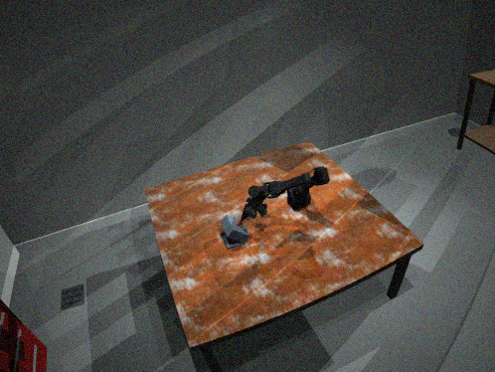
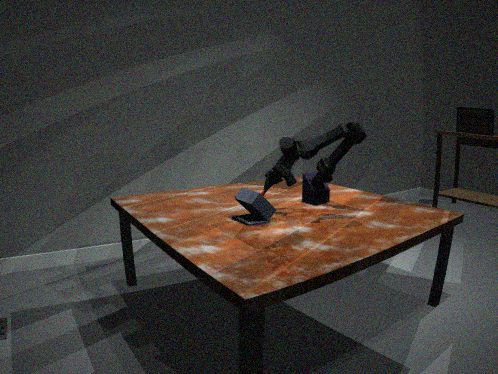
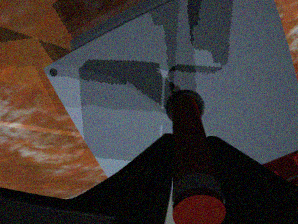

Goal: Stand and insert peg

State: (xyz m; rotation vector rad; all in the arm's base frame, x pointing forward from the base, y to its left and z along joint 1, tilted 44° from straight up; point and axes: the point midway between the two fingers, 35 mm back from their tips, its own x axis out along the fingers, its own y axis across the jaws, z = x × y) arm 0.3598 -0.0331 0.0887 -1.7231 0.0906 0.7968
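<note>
Right now the sloped panel is 50 mm below my gripper tip, 40 mm ahead of it and 10 mm to the right of it. From my gripper tip the other things lie so: peg (10 mm behind, 10 mm above).
</note>
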